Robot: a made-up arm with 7 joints.
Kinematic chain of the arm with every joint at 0, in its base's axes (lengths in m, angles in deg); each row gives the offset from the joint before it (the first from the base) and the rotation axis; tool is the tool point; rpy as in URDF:
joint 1: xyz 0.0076 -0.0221 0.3 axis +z
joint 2: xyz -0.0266 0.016 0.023 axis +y
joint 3: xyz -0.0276 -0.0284 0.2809 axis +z
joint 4: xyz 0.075 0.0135 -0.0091 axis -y
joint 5: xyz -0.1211 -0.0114 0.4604 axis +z
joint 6: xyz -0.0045 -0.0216 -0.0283 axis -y
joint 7: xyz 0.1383 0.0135 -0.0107 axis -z
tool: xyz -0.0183 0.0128 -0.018 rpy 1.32 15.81 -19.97
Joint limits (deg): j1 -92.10..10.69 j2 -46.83..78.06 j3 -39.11..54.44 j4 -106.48..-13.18 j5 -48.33..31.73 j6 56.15..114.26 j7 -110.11..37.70
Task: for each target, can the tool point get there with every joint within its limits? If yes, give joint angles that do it. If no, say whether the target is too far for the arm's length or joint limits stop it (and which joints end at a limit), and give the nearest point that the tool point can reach.
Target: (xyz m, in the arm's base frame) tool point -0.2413 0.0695 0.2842
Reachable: no: joint limits stop it (at a limit: joint 1, joint 2, joint 3, joint 4, joint 6) | nearest point -0.4038 -0.2187 -0.0412 | short by 0.464 m
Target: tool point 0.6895 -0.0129 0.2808
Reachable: yes | joints -40.85 45.69 46.93 -94.20 -14.10 102.62 -15.72
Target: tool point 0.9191 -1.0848 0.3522
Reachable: no: too far | nearest point 0.5550 -0.6603 0.3465 | short by 0.559 m
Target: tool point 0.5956 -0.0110 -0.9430
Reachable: no: too far | nearest point 0.4080 -0.0145 -0.2359 | short by 0.732 m
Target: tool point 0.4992 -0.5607 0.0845
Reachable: yes | joints -46.58 68.17 2.52 -63.99 -2.96 94.11 -85.50
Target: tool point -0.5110 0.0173 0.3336
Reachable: no: joint limits stop it (at a limit: joint 1, joint 3, joint 4, joint 6, joint 7) | nearest point -0.4453 -0.1960 0.6921 | short by 0.422 m
